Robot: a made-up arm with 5 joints. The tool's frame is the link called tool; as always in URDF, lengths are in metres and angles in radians. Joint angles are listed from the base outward.
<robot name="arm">
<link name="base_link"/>
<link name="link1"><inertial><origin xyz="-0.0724 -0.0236 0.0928"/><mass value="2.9"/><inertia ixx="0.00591" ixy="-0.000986" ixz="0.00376" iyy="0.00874" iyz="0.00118" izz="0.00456"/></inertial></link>
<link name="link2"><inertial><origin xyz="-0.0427 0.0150 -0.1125"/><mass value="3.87"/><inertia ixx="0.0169" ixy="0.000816" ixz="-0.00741" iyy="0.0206" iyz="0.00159" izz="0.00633"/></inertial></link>
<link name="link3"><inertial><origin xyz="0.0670 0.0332 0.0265"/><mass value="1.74"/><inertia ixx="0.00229" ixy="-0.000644" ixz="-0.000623" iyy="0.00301" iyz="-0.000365" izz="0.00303"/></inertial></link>
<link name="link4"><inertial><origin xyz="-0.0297 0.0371 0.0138"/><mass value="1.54"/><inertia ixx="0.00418" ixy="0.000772" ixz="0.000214" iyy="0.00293" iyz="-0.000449" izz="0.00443"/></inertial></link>
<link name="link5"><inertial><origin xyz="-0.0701 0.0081 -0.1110"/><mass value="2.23"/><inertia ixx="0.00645" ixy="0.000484" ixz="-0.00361" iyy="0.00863" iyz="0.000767" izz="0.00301"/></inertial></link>
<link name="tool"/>
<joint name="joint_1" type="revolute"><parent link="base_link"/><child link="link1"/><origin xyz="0.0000 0.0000 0.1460"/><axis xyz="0 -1 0"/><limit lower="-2.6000" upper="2.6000"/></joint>
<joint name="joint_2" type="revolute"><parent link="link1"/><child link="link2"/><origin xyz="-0.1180 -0.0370 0.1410"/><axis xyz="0 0 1"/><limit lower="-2.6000" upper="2.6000"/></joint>
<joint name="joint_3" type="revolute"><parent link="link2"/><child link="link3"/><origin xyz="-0.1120 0.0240 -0.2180"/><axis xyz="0 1 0"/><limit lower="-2.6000" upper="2.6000"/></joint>
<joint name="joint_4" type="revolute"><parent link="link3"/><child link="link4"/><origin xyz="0.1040 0.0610 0.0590"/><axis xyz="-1 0 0"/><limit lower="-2.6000" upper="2.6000"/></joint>
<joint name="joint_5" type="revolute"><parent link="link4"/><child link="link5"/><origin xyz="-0.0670 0.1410 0.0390"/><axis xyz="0 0 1"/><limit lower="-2.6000" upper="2.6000"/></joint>
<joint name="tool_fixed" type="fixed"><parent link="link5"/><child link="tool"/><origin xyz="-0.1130 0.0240 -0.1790"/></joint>
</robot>
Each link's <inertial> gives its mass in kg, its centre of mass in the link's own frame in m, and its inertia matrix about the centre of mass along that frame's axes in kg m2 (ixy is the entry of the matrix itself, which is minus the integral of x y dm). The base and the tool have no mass. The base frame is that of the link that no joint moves.
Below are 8 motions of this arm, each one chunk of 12 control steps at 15 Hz.
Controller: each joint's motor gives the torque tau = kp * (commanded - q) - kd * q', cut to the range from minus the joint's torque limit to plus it. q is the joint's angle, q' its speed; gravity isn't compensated. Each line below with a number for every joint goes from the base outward.
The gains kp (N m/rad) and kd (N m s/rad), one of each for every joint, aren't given. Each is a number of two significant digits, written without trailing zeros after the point. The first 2 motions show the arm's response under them.
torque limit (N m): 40 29 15 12 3.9
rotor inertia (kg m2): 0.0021 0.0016 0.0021 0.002 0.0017
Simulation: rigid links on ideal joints. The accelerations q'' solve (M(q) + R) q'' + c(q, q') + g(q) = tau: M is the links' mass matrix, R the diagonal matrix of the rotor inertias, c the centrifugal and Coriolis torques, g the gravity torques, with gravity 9.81 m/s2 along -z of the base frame. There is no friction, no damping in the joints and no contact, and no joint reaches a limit. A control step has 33 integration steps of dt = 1/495 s. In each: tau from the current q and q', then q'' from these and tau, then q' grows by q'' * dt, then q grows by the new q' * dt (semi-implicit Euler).
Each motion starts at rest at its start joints. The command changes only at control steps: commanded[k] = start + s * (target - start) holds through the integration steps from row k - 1 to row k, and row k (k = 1, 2, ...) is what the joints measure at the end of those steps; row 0 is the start. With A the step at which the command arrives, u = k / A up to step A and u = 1 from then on. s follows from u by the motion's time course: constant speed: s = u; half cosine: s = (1 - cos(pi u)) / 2; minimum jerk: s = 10 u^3 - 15 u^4 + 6 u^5; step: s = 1 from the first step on.
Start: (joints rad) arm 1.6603 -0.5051 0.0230 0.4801 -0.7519
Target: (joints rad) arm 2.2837 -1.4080 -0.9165 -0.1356 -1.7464
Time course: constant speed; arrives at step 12
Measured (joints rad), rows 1 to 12:
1: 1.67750 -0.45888 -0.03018 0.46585 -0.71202
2: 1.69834 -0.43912 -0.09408 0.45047 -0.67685
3: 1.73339 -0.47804 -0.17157 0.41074 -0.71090
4: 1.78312 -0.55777 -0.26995 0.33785 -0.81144
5: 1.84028 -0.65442 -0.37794 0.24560 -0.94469
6: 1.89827 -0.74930 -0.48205 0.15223 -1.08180
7: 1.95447 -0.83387 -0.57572 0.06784 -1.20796
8: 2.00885 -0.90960 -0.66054 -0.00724 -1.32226
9: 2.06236 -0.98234 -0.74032 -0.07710 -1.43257
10: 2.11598 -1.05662 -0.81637 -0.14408 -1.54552
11: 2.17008 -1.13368 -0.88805 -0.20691 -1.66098
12: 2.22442 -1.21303 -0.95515 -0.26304 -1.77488
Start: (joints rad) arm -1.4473 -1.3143 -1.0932 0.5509 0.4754
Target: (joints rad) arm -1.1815 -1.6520 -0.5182 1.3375 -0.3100
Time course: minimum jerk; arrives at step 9
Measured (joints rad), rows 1 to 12:
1: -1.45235 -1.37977 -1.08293 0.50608 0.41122
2: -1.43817 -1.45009 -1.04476 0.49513 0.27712
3: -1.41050 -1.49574 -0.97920 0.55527 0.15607
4: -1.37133 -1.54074 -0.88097 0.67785 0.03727
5: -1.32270 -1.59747 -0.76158 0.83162 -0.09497
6: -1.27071 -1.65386 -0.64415 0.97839 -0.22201
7: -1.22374 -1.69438 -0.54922 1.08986 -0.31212
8: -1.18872 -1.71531 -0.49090 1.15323 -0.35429
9: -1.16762 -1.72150 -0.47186 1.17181 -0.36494
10: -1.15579 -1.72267 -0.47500 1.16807 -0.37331
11: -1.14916 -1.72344 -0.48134 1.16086 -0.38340
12: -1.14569 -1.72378 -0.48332 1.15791 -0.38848
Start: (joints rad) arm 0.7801 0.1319 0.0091 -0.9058 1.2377
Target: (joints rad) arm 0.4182 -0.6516 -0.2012 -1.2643 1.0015
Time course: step
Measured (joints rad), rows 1 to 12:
1: 0.72267 -0.21380 -0.25640 -1.07470 0.96462
2: 0.61738 -0.45849 -0.31299 -1.21410 0.88465
3: 0.56869 -0.55328 -0.23999 -1.23423 0.94595
4: 0.55497 -0.58909 -0.19934 -1.21822 1.01696
5: 0.55196 -0.59252 -0.20504 -1.20648 1.03727
6: 0.55166 -0.58062 -0.22825 -1.20980 1.02201
7: 0.55257 -0.56743 -0.24734 -1.21866 1.00208
8: 0.55393 -0.56022 -0.25532 -1.22420 0.99214
9: 0.55497 -0.55949 -0.25447 -1.22471 0.99196
10: 0.55537 -0.56212 -0.24996 -1.22264 0.99617
11: 0.55527 -0.56489 -0.24597 -1.22063 1.00017
12: 0.55499 -0.56627 -0.24424 -1.21977 1.00200

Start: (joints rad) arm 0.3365 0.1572 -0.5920 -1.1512 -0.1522
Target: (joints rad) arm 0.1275 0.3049 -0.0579 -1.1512 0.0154
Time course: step
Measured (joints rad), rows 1 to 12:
1: 0.34093 0.28029 -0.32029 -1.04594 0.03811
2: 0.34218 0.33239 -0.09376 -1.06047 0.15028
3: 0.33190 0.32527 -0.02560 -1.05555 0.14384
4: 0.32307 0.31623 -0.03130 -1.03446 0.13316
5: 0.32122 0.32098 -0.05481 -1.02036 0.13729
6: 0.32372 0.33105 -0.07376 -1.01577 0.14535
7: 0.32678 0.33790 -0.08206 -1.01585 0.14975
8: 0.32849 0.33927 -0.08147 -1.01681 0.14991
9: 0.32870 0.33719 -0.07677 -1.01740 0.14803
10: 0.32807 0.33453 -0.07227 -1.01772 0.14609
11: 0.32730 0.33298 -0.07008 -1.01799 0.14501
12: 0.32679 0.33280 -0.07013 -1.01824 0.14484

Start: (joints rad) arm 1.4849 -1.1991 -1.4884 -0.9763 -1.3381
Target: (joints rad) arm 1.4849 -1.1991 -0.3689 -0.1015 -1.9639
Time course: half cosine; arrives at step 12
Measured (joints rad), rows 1 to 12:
1: 1.50220 -1.13609 -1.48843 -0.96094 -1.33730
2: 1.51325 -1.04195 -1.48754 -1.02388 -1.34745
3: 1.51890 -0.93805 -1.45637 -1.09503 -1.36836
4: 1.52380 -0.84844 -1.38314 -1.12241 -1.40789
5: 1.52891 -0.79662 -1.27003 -1.08749 -1.46780
6: 1.53285 -0.79414 -1.12933 -0.98870 -1.54326
7: 1.53478 -0.83809 -0.97495 -0.83347 -1.62583
8: 1.53476 -0.91267 -0.81327 -0.63826 -1.71347
9: 1.53280 -0.99690 -0.64820 -0.43139 -1.81421
10: 1.52881 -1.07103 -0.50312 -0.23913 -1.92012
11: 1.52127 -1.11484 -0.40577 -0.08205 -2.00157
12: 1.51105 -1.12034 -0.36464 0.01342 -2.03478

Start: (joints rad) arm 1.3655 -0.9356 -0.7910 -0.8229 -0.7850
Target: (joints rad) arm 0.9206 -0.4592 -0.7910 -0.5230 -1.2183
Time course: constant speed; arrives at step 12
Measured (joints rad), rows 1 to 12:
1: 1.37358 -0.86402 -0.81104 -0.80273 -0.79652
2: 1.36672 -0.75032 -0.89293 -0.83864 -0.78026
3: 1.34941 -0.63019 -0.96996 -0.89724 -0.78048
4: 1.32720 -0.52966 -1.00866 -0.94407 -0.80344
5: 1.30002 -0.46172 -1.01397 -0.95668 -0.84063
6: 1.26815 -0.42634 -1.00189 -0.92976 -0.88270
7: 1.23365 -0.41362 -0.98439 -0.87241 -0.92321
8: 1.19889 -0.40924 -0.96767 -0.80112 -0.95853
9: 1.16511 -0.40047 -0.95498 -0.73247 -0.98812
10: 1.13242 -0.38019 -0.94829 -0.67789 -1.01368
11: 1.10049 -0.34754 -0.94780 -0.64111 -1.03773
12: 1.06899 -0.30610 -0.95159 -0.61869 -1.06244

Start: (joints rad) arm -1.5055 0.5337 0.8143 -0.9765 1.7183
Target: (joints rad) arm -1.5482 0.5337 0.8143 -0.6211 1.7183
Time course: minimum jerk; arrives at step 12
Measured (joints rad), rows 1 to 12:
1: -1.50348 0.50153 0.82097 -1.01338 1.76322
2: -1.49841 0.45795 0.82927 -1.04915 1.82755
3: -1.49410 0.43617 0.83275 -1.04288 1.86290
4: -1.49356 0.43323 0.83207 -1.00456 1.86718
5: -1.49707 0.43762 0.82890 -0.95154 1.85784
6: -1.50318 0.44197 0.82478 -0.89421 1.84839
7: -1.51024 0.44428 0.82076 -0.83780 1.84288
8: -1.51706 0.44528 0.81725 -0.78630 1.84015
9: -1.52296 0.44596 0.81432 -0.74393 1.83836
10: -1.52759 0.44663 0.81200 -0.71424 1.83669
11: -1.53082 0.44706 0.81034 -0.69845 1.83532
12: -1.53278 0.44686 0.80930 -0.69391 1.83476

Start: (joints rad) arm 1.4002 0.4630 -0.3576 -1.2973 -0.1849
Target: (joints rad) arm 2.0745 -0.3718 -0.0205 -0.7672 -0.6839
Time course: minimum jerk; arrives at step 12
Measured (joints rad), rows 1 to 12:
1: 1.41766 0.46429 -0.42470 -1.28730 -0.24525
2: 1.45004 0.47424 -0.52277 -1.26620 -0.25205
3: 1.49812 0.46849 -0.57247 -1.25124 -0.25447
4: 1.55655 0.42566 -0.55605 -1.22893 -0.28950
5: 1.62072 0.33998 -0.49862 -1.18212 -0.35613
6: 1.69256 0.22291 -0.42910 -1.10849 -0.43365
7: 1.77421 0.09609 -0.36225 -1.01924 -0.49898
8: 1.86007 -0.02007 -0.30140 -0.93226 -0.54343
9: 1.93730 -0.11418 -0.24700 -0.86613 -0.57431
10: 1.99429 -0.18257 -0.20273 -0.83304 -0.60157
11: 2.02714 -0.22379 -0.17483 -0.83285 -0.62617
12: 2.04011 -0.23866 -0.16696 -0.85437 -0.64223

